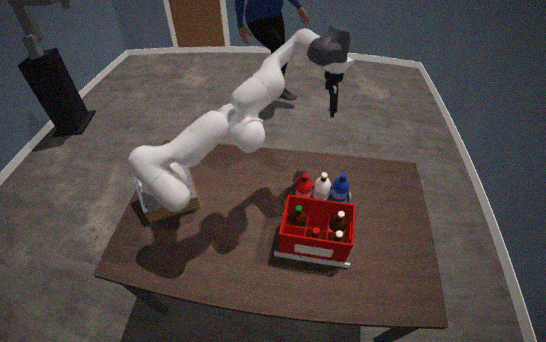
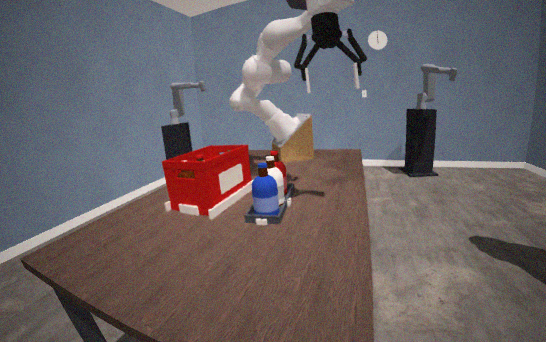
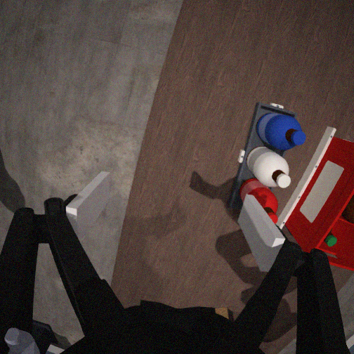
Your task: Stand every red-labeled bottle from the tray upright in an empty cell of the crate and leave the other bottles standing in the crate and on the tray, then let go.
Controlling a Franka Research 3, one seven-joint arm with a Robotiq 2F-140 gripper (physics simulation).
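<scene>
A red bottle (image 1: 303,186) (image 3: 257,193), a white bottle (image 1: 322,187) (image 2: 275,186) (image 3: 267,166) and a blue bottle (image 1: 340,188) (image 2: 264,192) (image 3: 279,131) stand upright in a row on the dark tray (image 2: 250,218) (image 3: 243,176). The red crate (image 1: 287,242) (image 2: 192,192) (image 3: 305,232) stands beside it. Inside are a green-capped bottle (image 1: 298,216), a red-capped bottle (image 1: 316,232) and two white-capped bottles (image 1: 340,220) (image 1: 339,236). The back middle cell looks empty; its floor is hidden. My gripper (image 1: 332,116) (image 2: 333,90) (image 3: 176,198) is open and empty, high above and away from the bottles.
The wooden table (image 1: 390,290) (image 2: 320,280) (image 3: 210,65) carries the crate, the tray and the arm's base. The crate's walls rise close beside the tray. A person (image 1: 270,25) stands behind the table. Other robots on black pedestals (image 1: 55,95) (image 2: 420,140) stand farther off.
</scene>
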